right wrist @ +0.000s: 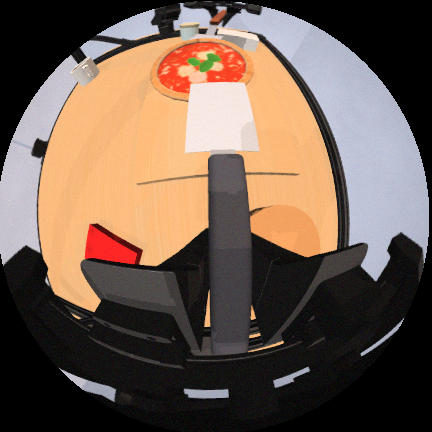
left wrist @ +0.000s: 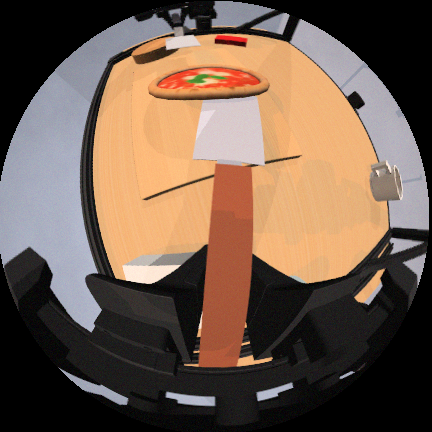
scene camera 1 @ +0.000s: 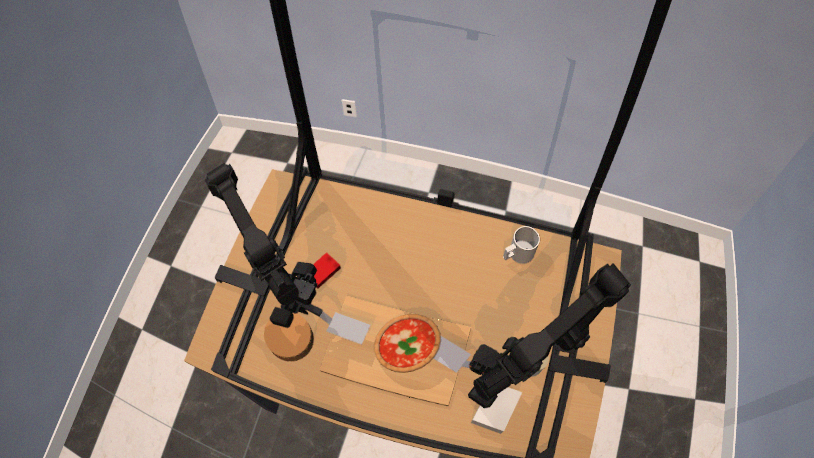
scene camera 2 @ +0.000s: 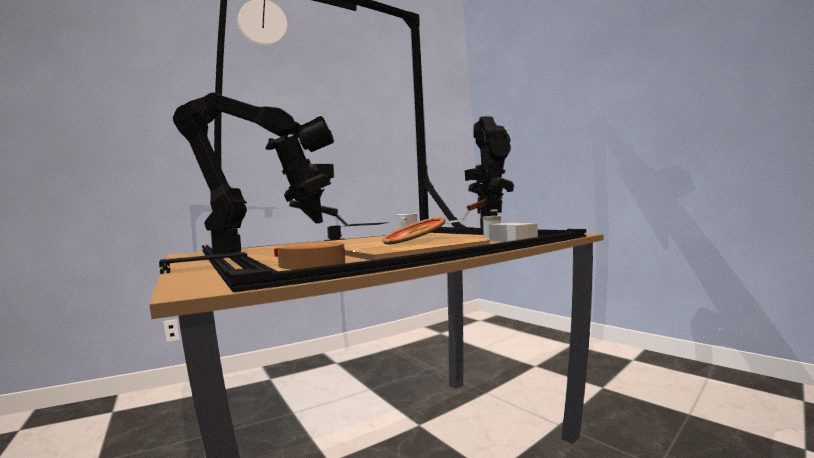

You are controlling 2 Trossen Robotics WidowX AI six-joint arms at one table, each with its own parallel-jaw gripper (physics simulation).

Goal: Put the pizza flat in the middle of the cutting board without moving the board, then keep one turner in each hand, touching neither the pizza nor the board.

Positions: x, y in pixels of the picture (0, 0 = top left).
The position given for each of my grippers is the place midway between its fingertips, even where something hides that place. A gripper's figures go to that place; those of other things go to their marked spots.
Scene:
My left gripper [scene camera 1: 486, 376] is 128 cm from the lens. My right gripper [scene camera 1: 308, 311]: 136 cm from the lens.

